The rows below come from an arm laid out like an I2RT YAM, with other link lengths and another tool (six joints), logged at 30 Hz.
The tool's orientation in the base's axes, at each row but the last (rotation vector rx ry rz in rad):
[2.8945 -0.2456 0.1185]
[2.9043 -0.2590 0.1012]
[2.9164 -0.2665 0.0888]
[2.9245 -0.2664 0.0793]
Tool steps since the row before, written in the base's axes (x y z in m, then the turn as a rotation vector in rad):
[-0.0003 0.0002 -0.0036 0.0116 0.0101 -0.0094]
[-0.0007 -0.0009 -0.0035 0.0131 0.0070 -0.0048]
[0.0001 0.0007 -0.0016 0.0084 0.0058 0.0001]
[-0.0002 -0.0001 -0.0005 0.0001 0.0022 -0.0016]
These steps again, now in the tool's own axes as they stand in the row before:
[-0.0007 -0.0009 0.0034 0.0089 -0.0138 0.0074]
[-0.0008 0.0002 0.0036 0.0113 -0.0101 0.0037]
[-0.0001 -0.0010 0.0014 0.0073 -0.0071 -0.0010]
[-0.0002 0.0000 0.0005 -0.0004 -0.0025 0.0011]

